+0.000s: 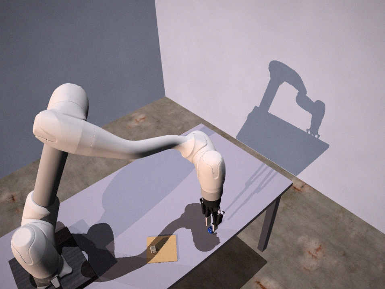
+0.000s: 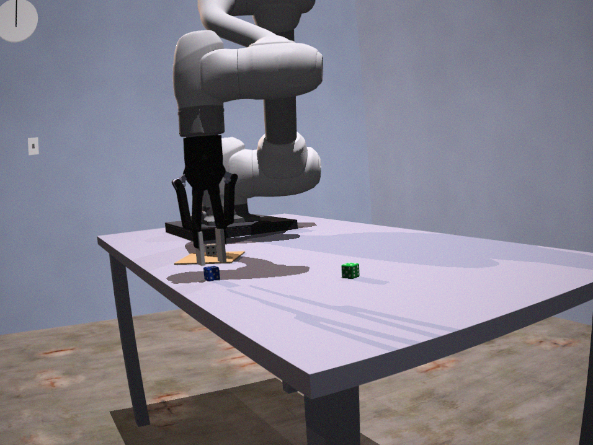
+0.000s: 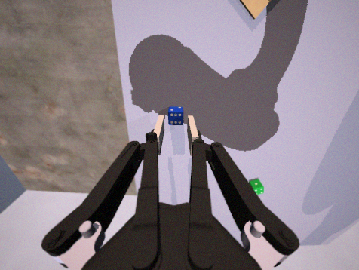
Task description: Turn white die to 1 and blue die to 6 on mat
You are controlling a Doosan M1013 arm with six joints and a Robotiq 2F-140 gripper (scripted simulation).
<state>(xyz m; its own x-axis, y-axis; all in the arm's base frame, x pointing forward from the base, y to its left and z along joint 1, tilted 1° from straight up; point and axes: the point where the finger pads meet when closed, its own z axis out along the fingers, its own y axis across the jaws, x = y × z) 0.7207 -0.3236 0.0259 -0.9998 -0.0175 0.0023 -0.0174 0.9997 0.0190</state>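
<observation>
My hand is 50 mm above the blue die. Round my hand: green die 170 mm ahead, 210 mm to the left, 50 mm below; white die 280 mm behind, 100 mm to the left, 50 mm below; tan mat 240 mm behind, 90 mm to the left, 60 mm below.
</observation>
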